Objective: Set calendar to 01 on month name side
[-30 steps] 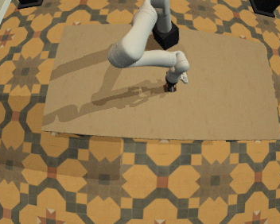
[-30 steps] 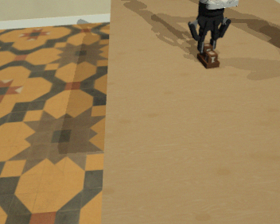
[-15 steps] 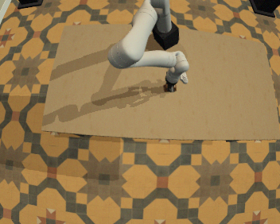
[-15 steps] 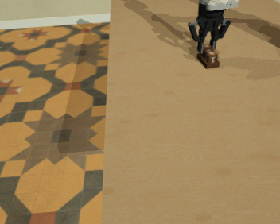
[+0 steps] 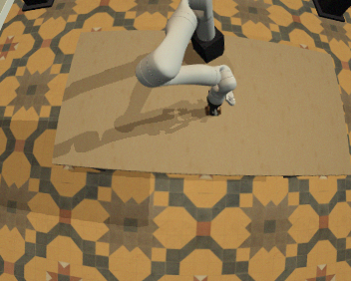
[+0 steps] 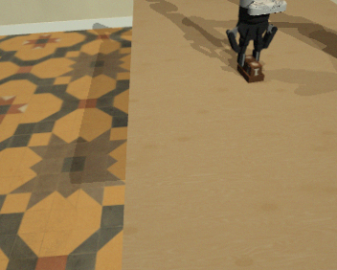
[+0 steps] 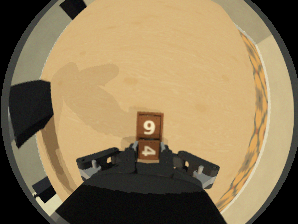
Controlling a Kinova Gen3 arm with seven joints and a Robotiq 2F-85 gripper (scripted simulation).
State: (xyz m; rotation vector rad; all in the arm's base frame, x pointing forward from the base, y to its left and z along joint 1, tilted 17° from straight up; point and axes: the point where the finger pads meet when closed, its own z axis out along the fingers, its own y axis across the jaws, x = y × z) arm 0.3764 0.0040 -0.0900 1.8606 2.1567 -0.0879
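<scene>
Now: the tray 30 mm below my hand and 20 mm to the left of it.
</scene>
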